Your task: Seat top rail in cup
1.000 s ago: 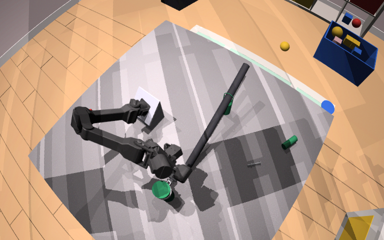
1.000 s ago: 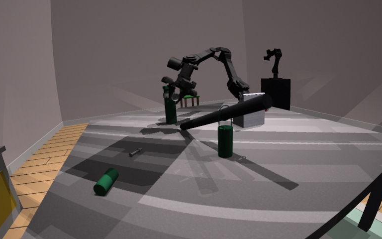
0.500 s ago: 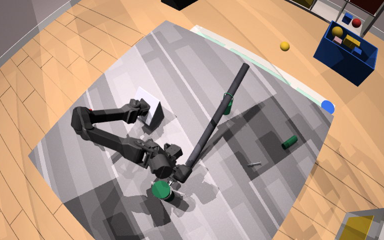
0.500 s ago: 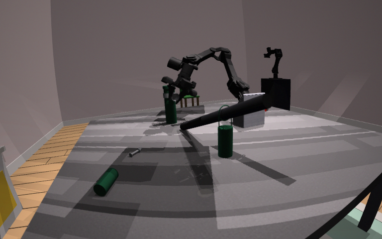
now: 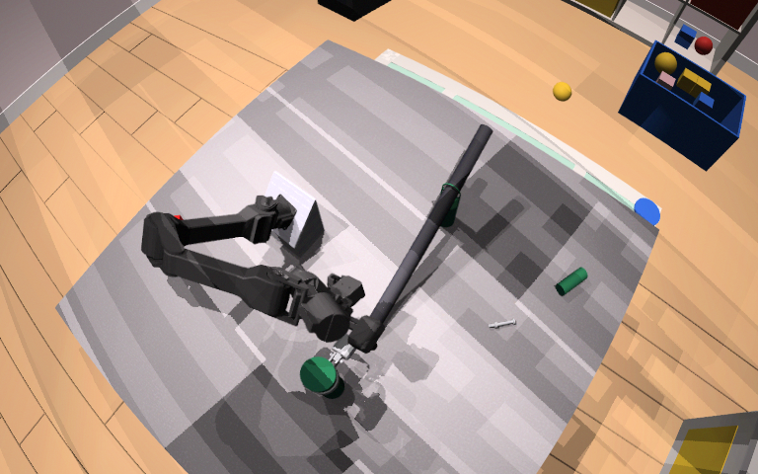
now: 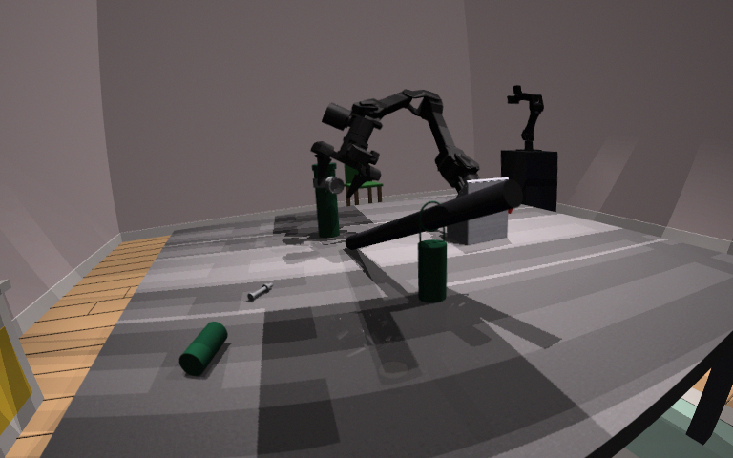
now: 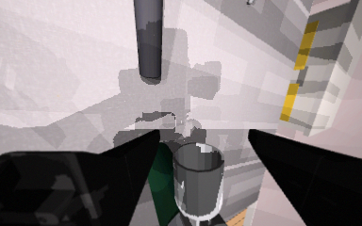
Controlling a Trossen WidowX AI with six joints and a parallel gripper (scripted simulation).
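Now: gripper tip 4 cm to the left of the grey rail-end cup, 2 cm below it and 1 cm past it. Also, from my gripper tip: small silver bolt: 28 cm to the left, 20 cm ahead, 13 cm below; then green cylinder: 48 cm to the left, 27 cm ahead, 12 cm below; then small green post: 39 cm to the left, 9 cm behind, 3 cm below.
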